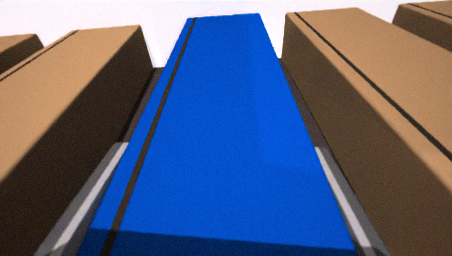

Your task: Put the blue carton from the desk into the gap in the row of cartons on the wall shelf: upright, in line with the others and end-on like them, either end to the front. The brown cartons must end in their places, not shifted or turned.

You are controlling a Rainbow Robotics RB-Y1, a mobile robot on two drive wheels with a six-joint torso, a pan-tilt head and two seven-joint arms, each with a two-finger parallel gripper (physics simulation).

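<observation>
The blue carton lies between the two fingers of my left gripper, with a dark stripe along the left of its top. The left gripper is shut on it, one finger along each long side. The carton points away end-on, between a brown carton on its left and a brown carton on its right, with a narrow space on each side. Its top looks roughly level with theirs. The carton's underside is hidden, so I cannot tell whether it rests on the shelf. My right gripper does not show.
Another brown carton stands at the far left and one more brown carton at the far right. Strips of the dark shelf surface show beside the blue carton. A pale wall is behind the row.
</observation>
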